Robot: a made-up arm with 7 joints.
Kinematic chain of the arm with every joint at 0, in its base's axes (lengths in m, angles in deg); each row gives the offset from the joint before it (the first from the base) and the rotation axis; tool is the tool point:
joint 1: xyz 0 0 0 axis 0 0.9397 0.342
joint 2: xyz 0 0 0 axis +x
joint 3: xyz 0 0 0 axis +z
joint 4: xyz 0.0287 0 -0.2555 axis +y
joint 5: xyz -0.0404 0 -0.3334 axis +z
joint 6: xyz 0 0 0 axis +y
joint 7: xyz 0 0 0 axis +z
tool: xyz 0 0 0
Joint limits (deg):
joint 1: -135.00..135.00
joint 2: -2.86..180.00
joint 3: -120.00..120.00
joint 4: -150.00..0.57
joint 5: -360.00..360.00
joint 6: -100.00..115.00
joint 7: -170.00..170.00
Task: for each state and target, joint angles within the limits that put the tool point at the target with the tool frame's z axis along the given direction. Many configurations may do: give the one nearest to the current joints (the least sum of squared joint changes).
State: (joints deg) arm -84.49 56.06 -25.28 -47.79 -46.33 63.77 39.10
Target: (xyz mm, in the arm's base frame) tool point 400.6 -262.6 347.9 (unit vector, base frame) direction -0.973 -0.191 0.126
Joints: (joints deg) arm -125.81 7.92 -3.26 -19.82 -14.53 69.40 39.10
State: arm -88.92 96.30 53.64 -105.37 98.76 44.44 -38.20
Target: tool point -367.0 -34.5 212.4 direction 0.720 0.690 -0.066
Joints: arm -78.11 137.58 68.80 -102.62 93.53 -12.55 -38.20
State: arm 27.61 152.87 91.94 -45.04 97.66 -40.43 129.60
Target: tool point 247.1 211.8 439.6 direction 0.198 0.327 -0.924
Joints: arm 31.69 127.82 83.90 -59.17 81.20 -49.65 129.60
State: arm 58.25 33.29 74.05 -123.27 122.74 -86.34 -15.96
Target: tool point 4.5 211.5 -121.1 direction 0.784 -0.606 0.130
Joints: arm 68.62 -2.86 44.13 -147.09 144.65 -99.82 -15.96
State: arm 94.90 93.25 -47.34 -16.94 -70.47 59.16 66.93
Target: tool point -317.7 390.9 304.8 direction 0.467 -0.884 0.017
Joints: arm 127.78 86.10 -59.22 -27.06 -64.42 37.70 66.93
